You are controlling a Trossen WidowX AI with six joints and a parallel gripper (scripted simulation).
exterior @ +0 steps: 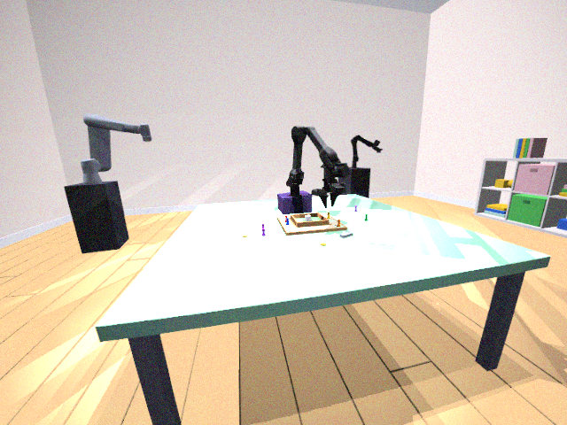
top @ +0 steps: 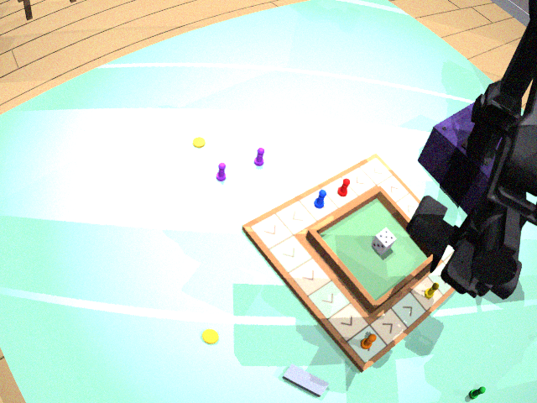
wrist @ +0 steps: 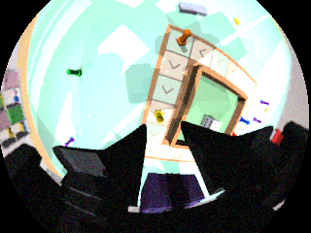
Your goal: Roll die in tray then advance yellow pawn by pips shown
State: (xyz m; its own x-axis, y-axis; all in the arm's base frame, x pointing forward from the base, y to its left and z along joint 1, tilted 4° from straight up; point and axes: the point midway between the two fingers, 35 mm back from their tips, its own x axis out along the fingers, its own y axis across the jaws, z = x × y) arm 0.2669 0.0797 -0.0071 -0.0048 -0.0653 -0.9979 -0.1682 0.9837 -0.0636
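Right now my gripper tip is 10 mm past the yellow pawn and 40 mm above it. The rest, counted from my gripper tip: die 10 mm behind, 110 mm to the right, 50 mm below; orange pawn 130 mm ahead, 20 mm to the right, 40 mm below; green pawn 70 mm ahead, 180 mm to the left, 60 mm below.
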